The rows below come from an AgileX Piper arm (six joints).
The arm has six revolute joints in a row. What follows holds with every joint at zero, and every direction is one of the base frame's.
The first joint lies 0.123 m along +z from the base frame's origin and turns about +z.
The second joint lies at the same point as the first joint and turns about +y.
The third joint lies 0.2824 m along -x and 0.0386 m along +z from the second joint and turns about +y.
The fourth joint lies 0.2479 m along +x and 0.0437 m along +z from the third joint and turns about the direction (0.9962, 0, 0.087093).
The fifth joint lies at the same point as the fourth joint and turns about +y.
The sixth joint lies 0.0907 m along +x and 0.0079 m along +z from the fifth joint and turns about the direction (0.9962, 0, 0.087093).
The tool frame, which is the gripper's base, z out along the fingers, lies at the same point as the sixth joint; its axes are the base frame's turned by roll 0, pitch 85.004 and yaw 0 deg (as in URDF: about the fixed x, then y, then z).
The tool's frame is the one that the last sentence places.
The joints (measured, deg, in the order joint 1, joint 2, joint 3, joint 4, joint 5, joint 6), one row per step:
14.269 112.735 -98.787 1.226 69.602 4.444
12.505 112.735 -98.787 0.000 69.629 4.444
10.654 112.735 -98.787 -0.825 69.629 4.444
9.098 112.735 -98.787 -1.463 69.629 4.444
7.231 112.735 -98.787 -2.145 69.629 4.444
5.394 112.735 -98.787 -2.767 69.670 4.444
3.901 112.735 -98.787 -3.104 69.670 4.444
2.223 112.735 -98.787 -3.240 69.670 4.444
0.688 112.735 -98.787 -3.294 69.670 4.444
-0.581 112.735 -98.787 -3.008 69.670 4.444
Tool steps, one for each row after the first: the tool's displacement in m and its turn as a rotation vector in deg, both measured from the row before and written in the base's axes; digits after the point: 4 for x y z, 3 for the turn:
0.0034 -0.0142 0.0000 -1.184 -0.254 -1.573
0.0029 -0.0143 0.0000 -0.798 -0.164 -1.723
0.0020 -0.0120 0.0000 -0.621 -0.108 -1.457
0.0020 -0.0144 0.0000 -0.667 -0.096 -1.761
0.0014 -0.0141 0.0000 -0.615 -0.027 -1.742
0.0008 -0.0113 0.0000 -0.332 -0.027 -1.441
0.0005 -0.0123 0.0000 -0.134 -0.007 -1.657
0.0002 -0.0112 0.0000 -0.053 -0.001 -1.527
-0.0001 -0.0087 0.0000 0.283 0.000 -1.313

